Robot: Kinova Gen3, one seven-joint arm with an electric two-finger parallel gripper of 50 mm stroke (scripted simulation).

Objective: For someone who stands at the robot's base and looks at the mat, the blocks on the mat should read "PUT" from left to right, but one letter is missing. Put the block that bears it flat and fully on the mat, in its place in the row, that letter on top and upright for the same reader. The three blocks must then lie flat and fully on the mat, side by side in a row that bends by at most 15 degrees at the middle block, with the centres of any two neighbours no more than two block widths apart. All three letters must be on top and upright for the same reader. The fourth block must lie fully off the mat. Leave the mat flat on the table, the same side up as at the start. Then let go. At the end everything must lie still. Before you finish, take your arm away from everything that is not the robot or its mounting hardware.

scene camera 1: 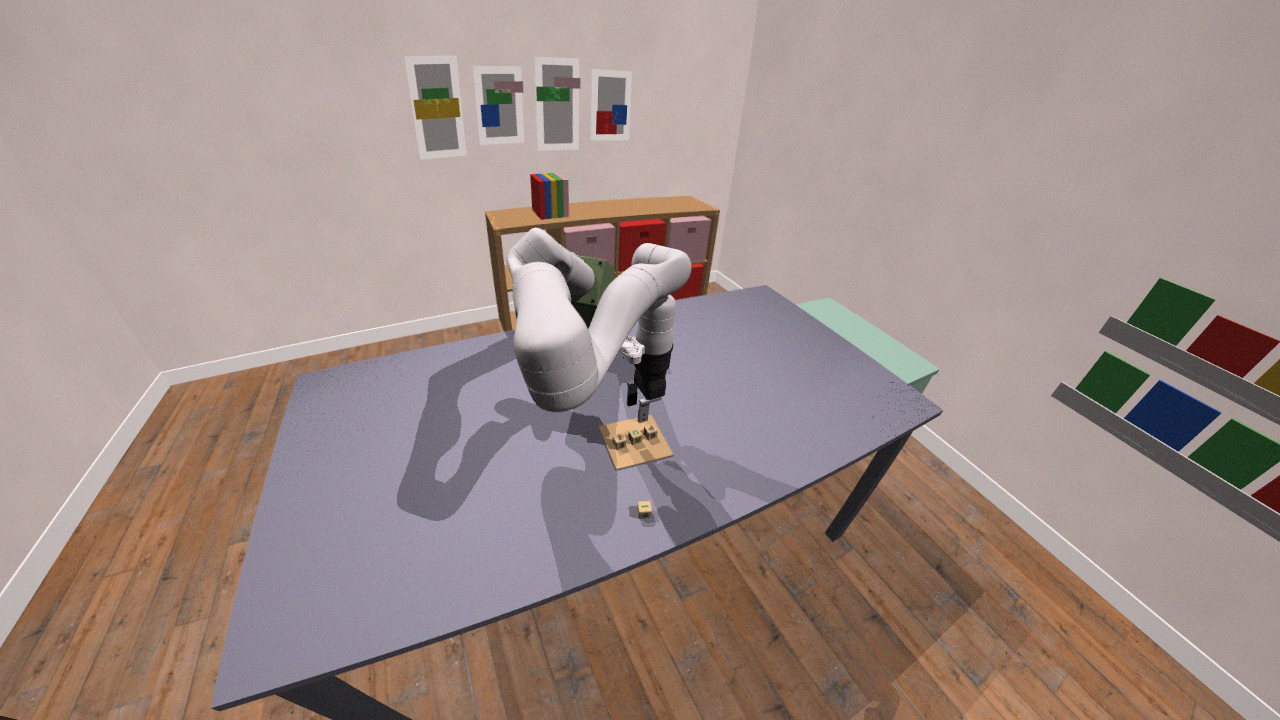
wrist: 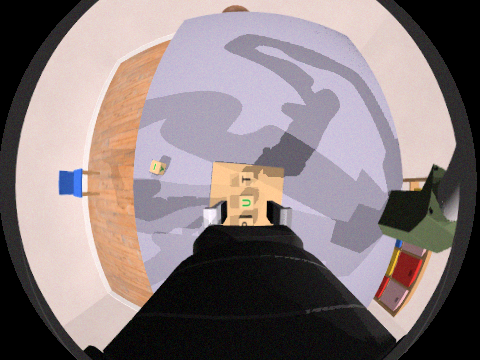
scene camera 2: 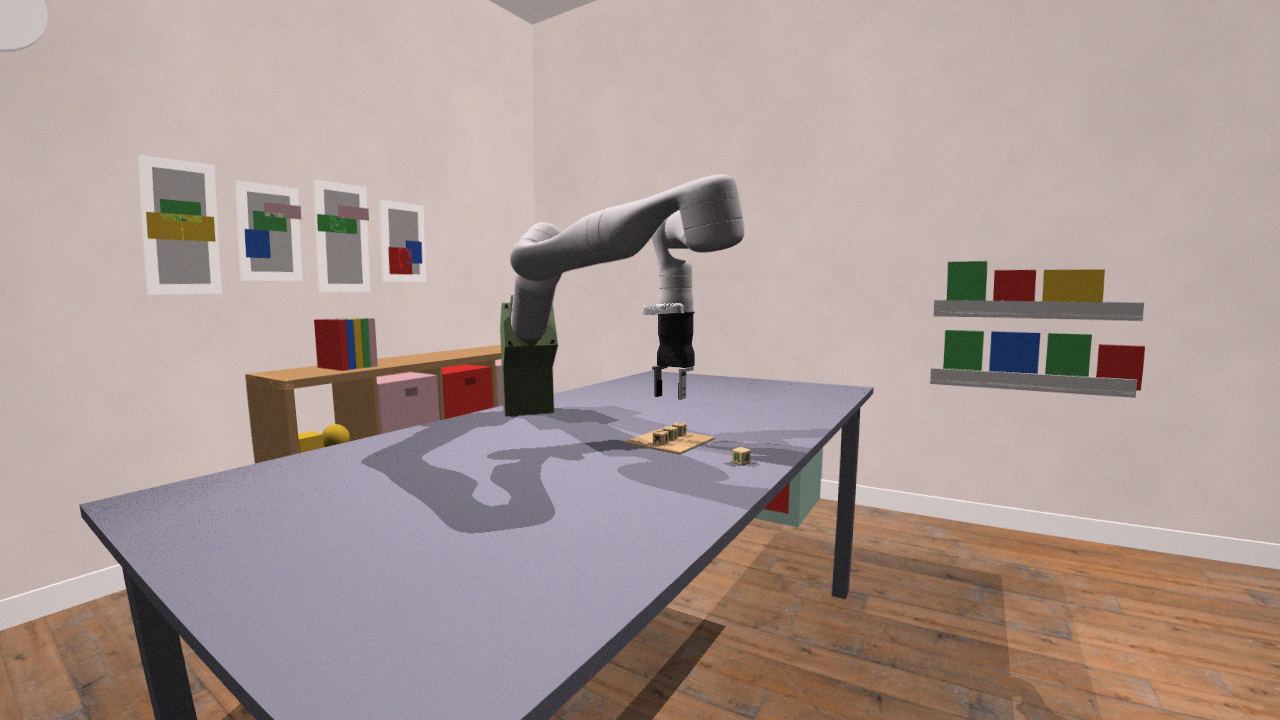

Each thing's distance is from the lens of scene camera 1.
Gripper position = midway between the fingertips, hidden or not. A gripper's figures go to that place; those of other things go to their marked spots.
my gripper (scene camera 1: 637,412): 92 cm
tan mat (scene camera 1: 657,448): 98 cm
